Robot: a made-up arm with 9 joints. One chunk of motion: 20 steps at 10 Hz.
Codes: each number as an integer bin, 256 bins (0 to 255) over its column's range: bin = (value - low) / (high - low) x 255, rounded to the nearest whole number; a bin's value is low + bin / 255 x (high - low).
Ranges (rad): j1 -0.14..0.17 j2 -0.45..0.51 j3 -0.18..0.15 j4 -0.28..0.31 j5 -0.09..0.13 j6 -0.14..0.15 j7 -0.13..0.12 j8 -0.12..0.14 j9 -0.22..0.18
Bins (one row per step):
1: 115 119 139 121 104 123 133 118 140
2: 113 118 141 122 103 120 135 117 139
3: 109 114 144 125 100 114 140 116 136
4: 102 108 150 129 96 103 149 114 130
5: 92 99 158 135 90 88 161 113 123
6: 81 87 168 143 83 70 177 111 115
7: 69 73 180 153 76 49 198 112 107
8: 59 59 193 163 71 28 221 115 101
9: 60 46 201 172 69 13 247 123 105
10: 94 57 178 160 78 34 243 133 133
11: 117 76 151 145 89 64 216 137 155
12: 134 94 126 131 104 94 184 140 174
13: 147 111 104 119 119 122 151 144 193
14: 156 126 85 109 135 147 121 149 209
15: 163 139 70 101 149 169 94 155 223
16: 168 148 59 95 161 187 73 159 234
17: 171 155 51 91 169 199 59 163 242
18: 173 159 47 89 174 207 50 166 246
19: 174 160 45 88 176 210 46 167 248
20: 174 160 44 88 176 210 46 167 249
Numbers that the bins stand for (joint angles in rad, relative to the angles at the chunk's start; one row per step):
1: -0.0002 -0.0020 -0.0001 0.0000 -0.0003 -0.0001 0.0004 0.0003 -0.0004
2: -0.0026 -0.0058 0.0025 0.0023 -0.0011 -0.0035 0.0024 -0.0007 -0.0020
3: -0.0075 -0.0208 0.0064 0.0092 -0.0037 -0.0104 0.0073 -0.0017 -0.0067
4: -0.0160 -0.0434 0.0141 0.0185 -0.0072 -0.0229 0.0161 -0.0038 -0.0161
5: -0.0282 -0.0773 0.0245 0.0324 -0.0124 -0.0399 0.0278 -0.0048 -0.0271
6: -0.0415 -0.1225 0.0374 0.0509 -0.0184 -0.0604 0.0435 -0.0068 -0.0396
7: -0.0561 -0.1752 0.0529 0.0740 -0.0244 -0.0843 0.0641 -0.0058 -0.0522
8: -0.0683 -0.2279 0.0698 0.0971 -0.0287 -0.1082 0.0867 -0.0027 -0.0616
9: -0.0671 -0.2768 0.0801 0.1180 -0.0305 -0.1252 0.1122 0.0054 -0.0553
10: -0.0257 -0.2354 0.0504 0.0902 -0.0227 -0.1013 0.1082 0.0156 -0.0114
11: 0.0022 -0.1639 0.0154 0.0555 -0.0132 -0.0672 0.0818 0.0197 0.0231
12: 0.0229 -0.0961 -0.0169 0.0231 -0.0003 -0.0331 0.0504 0.0227 0.0529
13: 0.0387 -0.0321 -0.0454 -0.0047 0.0127 -0.0013 0.0180 0.0268 0.0827
14: 0.0496 0.0244 -0.0700 -0.0278 0.0265 0.0272 -0.0114 0.0319 0.1078
15: 0.0582 0.0733 -0.0894 -0.0463 0.0385 0.0522 -0.0378 0.0380 0.1298
16: 0.0642 0.1072 -0.1036 -0.0602 0.0489 0.0727 -0.0584 0.0421 0.1471
17: 0.0679 0.1335 -0.1140 -0.0695 0.0558 0.0863 -0.0722 0.0462 0.1596
18: 0.0703 0.1486 -0.1192 -0.0741 0.0601 0.0954 -0.0810 0.0493 0.1659
19: 0.0715 0.1524 -0.1218 -0.0764 0.0618 0.0988 -0.0849 0.0503 0.1690
20: 0.0715 0.1524 -0.1231 -0.0764 0.0618 0.0988 -0.0849 0.0503 0.1706

